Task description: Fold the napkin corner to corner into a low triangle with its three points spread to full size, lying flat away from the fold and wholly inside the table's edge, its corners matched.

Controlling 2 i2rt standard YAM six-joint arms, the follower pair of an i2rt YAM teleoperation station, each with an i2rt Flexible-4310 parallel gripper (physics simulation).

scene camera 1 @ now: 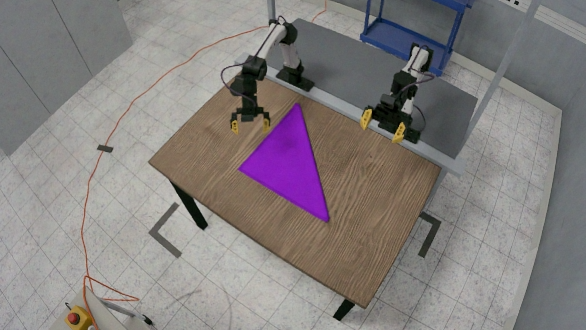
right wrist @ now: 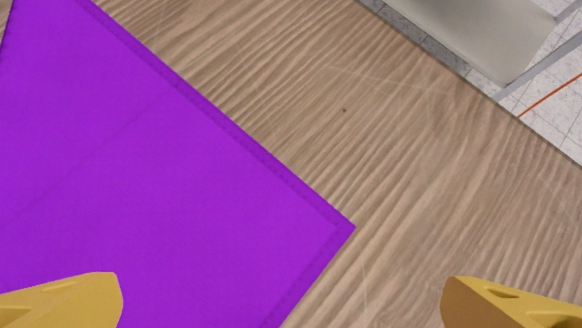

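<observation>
The purple napkin (scene camera 1: 292, 165) (right wrist: 165, 200) lies flat on the table as a triangle, wholly inside the table's edge. In scene camera 1 its long side runs down the right, from a point near the metal rail to a point at the lower right; its third point is at the left. In the right wrist view that left corner looks sharp, and no lower layer shows past it. My right gripper (scene camera 1: 250, 126) (right wrist: 282, 289) is open and empty above the table, by the napkin's upper left side. My left gripper (scene camera 1: 382, 126) is open and empty near the rail, right of the napkin and apart from it.
The wooden table (scene camera 1: 390, 200) (right wrist: 425, 150) carries the napkin. A metal rail (scene camera 1: 345, 112) runs along its far side, with a dark grey surface (scene camera 1: 350, 70) behind it. A blue cart (scene camera 1: 400, 39) stands at the back. An orange cable (scene camera 1: 150, 82) (right wrist: 550, 95) lies on the floor.
</observation>
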